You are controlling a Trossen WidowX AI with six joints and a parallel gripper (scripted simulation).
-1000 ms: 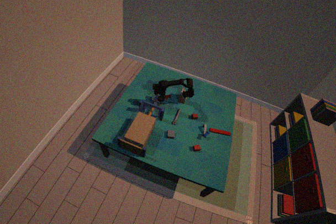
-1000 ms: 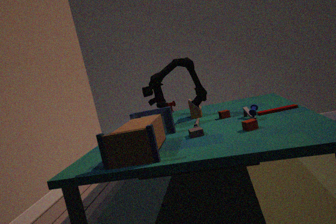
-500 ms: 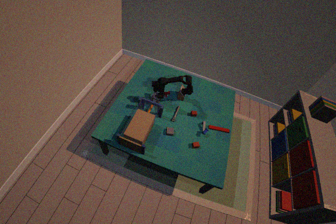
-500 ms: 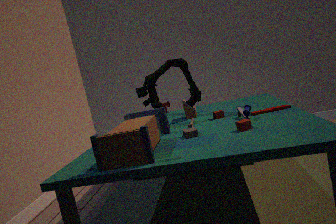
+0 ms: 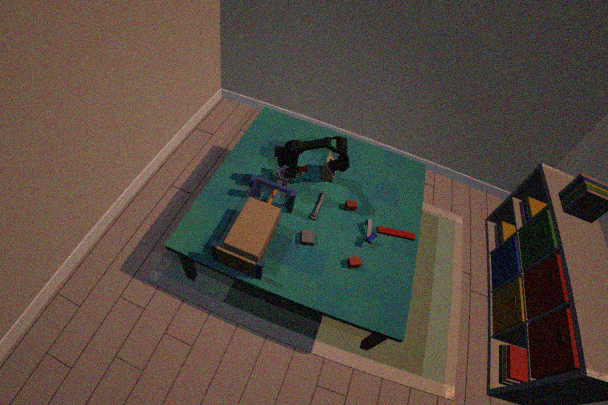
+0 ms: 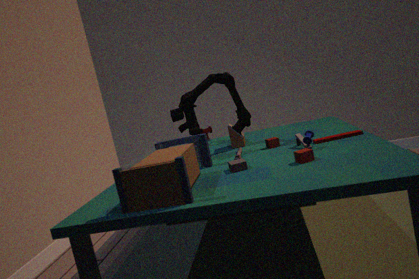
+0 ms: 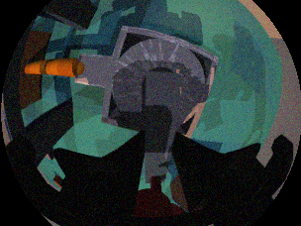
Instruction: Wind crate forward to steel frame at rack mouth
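Right now the red-knobbed handle is 2 cm to the left of my gripper tip and 2 cm above it. Round my gripper tip: red knob 6 cm to the left, 5 cm above, 1 cm behind; then winch 6 cm below, 5 cm to the right, 1 cm behind; then steel frame 17 cm ahead, 6 cm to the right, 2 cm above.
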